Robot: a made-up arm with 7 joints. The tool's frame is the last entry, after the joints. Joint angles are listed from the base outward.
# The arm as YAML. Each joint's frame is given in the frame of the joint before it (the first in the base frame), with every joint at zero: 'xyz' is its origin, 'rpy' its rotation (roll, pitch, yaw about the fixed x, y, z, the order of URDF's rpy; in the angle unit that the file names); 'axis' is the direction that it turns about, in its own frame. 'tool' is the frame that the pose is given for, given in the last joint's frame.
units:
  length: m
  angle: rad
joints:
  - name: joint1
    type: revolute
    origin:
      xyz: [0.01, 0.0, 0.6]
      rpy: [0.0, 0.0, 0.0]
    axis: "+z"
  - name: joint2
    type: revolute
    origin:
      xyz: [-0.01, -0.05, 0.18]
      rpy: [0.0, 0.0, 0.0]
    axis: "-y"
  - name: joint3
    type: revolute
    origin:
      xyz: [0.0, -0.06, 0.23]
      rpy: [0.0, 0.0, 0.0]
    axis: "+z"
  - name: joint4
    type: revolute
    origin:
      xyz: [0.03, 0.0, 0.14]
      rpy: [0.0, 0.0, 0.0]
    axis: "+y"
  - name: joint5
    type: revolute
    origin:
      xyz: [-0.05, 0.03, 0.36]
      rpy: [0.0, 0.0, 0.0]
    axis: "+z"
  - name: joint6
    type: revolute
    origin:
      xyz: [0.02, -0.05, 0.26]
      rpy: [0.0, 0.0, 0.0]
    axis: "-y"
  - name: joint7
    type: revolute
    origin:
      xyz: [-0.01, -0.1, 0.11]
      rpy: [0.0, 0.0, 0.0]
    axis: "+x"
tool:
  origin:
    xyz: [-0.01, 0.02, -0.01]
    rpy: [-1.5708, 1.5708, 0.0]
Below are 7 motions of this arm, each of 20 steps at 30 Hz.
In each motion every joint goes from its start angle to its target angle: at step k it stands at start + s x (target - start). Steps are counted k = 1, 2, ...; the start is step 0. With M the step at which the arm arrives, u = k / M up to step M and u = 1 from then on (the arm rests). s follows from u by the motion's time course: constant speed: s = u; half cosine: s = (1 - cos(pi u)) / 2; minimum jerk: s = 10 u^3 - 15 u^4 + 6 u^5.
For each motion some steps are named. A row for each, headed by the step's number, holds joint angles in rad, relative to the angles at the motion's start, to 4 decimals.
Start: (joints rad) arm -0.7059 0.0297 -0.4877 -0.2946 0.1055 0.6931 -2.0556
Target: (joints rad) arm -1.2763 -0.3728 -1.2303 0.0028 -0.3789 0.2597 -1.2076
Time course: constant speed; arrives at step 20
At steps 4, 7, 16, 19, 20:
4: -0.1141 -0.0805 -0.1485 0.0595 -0.0969 -0.0867 0.1696
7: -0.1996 -0.1409 -0.2599 0.1041 -0.1695 -0.1517 0.2968
16: -0.4563 -0.3220 -0.5941 0.2379 -0.3875 -0.3467 0.6784
19: -0.5419 -0.3824 -0.7055 0.2825 -0.4602 -0.4117 0.8056
20: -0.5704 -0.4025 -0.7426 0.2974 -0.4844 -0.4334 0.8480

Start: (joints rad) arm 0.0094 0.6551 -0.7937 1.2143 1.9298 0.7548 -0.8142
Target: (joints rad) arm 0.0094 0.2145 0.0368 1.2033 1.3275 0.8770 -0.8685
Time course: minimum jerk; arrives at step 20
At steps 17, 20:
17: 0.0000 -0.4289 0.8084 -0.0107 -0.5863 0.1189 -0.0529
20: 0.0000 -0.4406 0.8305 -0.0110 -0.6023 0.1222 -0.0543

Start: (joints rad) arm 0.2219 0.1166 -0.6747 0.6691 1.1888 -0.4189 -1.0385
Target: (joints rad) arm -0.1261 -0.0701 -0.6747 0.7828 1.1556 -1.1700 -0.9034
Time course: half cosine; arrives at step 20
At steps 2, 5, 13, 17, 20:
2: -0.0085 -0.0046 0.0000 0.0028 -0.0008 -0.0184 0.0033
5: -0.0510 -0.0273 0.0000 0.0167 -0.0049 -0.1100 0.0198
13: -0.2530 -0.1357 0.0000 0.0827 -0.0241 -0.5460 0.0982
17: -0.3290 -0.1765 0.0000 0.1075 -0.0314 -0.7102 0.1277
20: -0.3480 -0.1867 0.0000 0.1137 -0.0332 -0.7511 0.1351

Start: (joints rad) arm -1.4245 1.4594 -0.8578 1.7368 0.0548 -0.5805 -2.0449
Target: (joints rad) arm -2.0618 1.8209 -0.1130 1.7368 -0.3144 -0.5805 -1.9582
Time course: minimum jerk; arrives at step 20
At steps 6, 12, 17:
6: -0.1039 0.0590 0.1215 0.0000 -0.0602 0.0000 0.0141
12: -0.4350 0.2467 0.5084 0.0000 -0.2520 0.0000 0.0592
17: -0.6203 0.3519 0.7250 0.0000 -0.3594 0.0000 0.0844

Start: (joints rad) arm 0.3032 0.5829 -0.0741 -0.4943 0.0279 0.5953 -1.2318
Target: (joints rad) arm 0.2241 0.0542 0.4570 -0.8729 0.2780 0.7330 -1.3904
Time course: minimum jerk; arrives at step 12
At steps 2, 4, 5, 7, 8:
2: -0.0028 -0.0188 0.0189 -0.0134 0.0089 0.0049 -0.0056
4: -0.0166 -0.1110 0.1115 -0.0795 0.0525 0.0289 -0.0333
5: -0.0274 -0.1833 0.1841 -0.1312 0.0867 0.0477 -0.0550
7: -0.0517 -0.3454 0.3470 -0.2474 0.1634 0.0900 -0.1036
8: -0.0625 -0.4177 0.4196 -0.2991 0.1976 0.1088 -0.1253

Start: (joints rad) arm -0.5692 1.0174 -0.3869 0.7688 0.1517 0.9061 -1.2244
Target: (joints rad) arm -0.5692 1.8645 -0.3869 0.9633 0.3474 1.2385 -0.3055
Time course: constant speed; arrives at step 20
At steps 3, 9, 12, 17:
3: 0.0000 0.1271 0.0000 0.0292 0.0294 0.0499 0.1378
9: 0.0000 0.3812 0.0000 0.0875 0.0881 0.1496 0.4135
12: 0.0000 0.5083 0.0000 0.1167 0.1174 0.1994 0.5513
17: 0.0000 0.7200 0.0000 0.1653 0.1663 0.2825 0.7811

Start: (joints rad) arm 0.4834 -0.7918 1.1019 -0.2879 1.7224 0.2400 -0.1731
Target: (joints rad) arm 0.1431 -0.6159 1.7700 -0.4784 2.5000 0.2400 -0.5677
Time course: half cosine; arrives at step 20
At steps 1, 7, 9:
1: -0.0021 0.0011 0.0041 -0.0012 0.0048 0.0000 -0.0024
7: -0.0929 0.0480 0.1824 -0.0520 0.2123 0.0000 -0.1077
9: -0.1435 0.0742 0.2818 -0.0803 0.3280 0.0000 -0.1664

